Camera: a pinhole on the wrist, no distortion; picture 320 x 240 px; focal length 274.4 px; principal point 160.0 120.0 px. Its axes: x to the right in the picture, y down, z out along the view. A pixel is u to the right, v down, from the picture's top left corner.
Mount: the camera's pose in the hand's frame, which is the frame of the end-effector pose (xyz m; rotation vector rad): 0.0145 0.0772 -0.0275 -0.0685 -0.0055 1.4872
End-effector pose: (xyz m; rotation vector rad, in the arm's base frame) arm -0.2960 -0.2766 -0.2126 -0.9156 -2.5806 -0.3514
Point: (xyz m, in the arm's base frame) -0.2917 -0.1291 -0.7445
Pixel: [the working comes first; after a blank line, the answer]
In the camera's frame: -0.0544 0.1348 0.5612

133 186
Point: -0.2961 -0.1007 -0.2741
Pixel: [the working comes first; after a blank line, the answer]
In the camera's frame: 0.0482 -0.0589 0.1440

252 8
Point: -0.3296 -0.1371 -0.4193
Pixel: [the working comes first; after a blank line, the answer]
In the camera's frame: -0.0258 -0.0123 0.2700

134 107
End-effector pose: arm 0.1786 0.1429 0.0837 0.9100 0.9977 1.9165
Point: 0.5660 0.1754 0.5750
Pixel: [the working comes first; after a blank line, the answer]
In the camera's frame: 0.1922 0.0319 0.5890

250 135
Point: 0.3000 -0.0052 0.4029
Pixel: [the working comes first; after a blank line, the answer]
In the camera's frame: 0.2013 0.1281 0.2373

outside the picture
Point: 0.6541 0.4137 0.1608
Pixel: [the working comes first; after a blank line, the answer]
In the camera's frame: -0.2784 -0.0755 0.5336

17 81
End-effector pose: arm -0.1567 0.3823 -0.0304 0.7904 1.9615 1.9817
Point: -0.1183 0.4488 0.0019
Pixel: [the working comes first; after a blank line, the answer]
In the camera's frame: -0.0466 -0.0042 0.1008

33 109
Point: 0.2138 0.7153 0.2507
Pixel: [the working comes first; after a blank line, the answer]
In the camera's frame: 0.2215 0.0821 0.5056

280 165
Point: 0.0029 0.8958 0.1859
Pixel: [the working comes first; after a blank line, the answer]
In the camera's frame: 0.1242 -0.1845 0.5328

224 25
